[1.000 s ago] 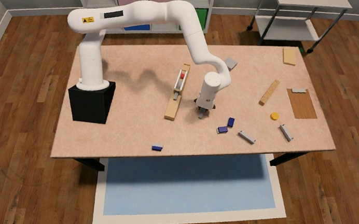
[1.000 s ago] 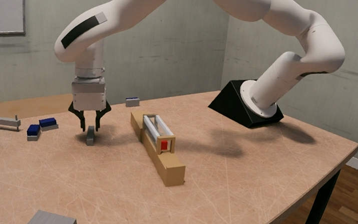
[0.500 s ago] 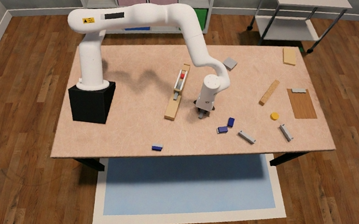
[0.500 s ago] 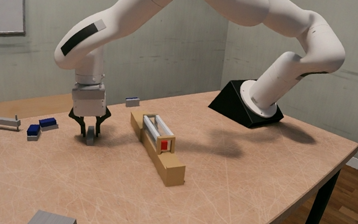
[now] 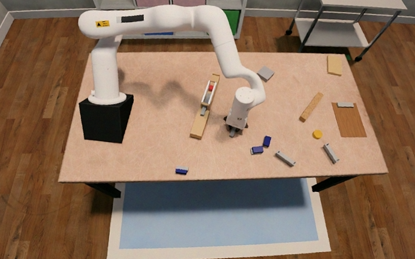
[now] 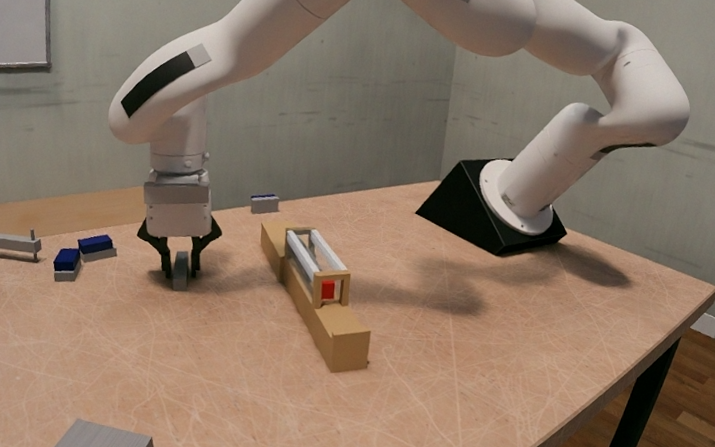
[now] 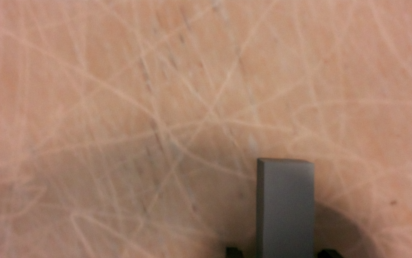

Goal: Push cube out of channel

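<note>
The wooden channel is 19 cm to the left of my hand, 12 cm behind it and 3 cm above it. From my hand the other things lie so: pale grey bar 1 cm below; grey pegged rail 23 cm ahead, 21 cm to the right, 1 cm above; red cube 24 cm to the left, 10 cm behind, 3 cm above.
</note>
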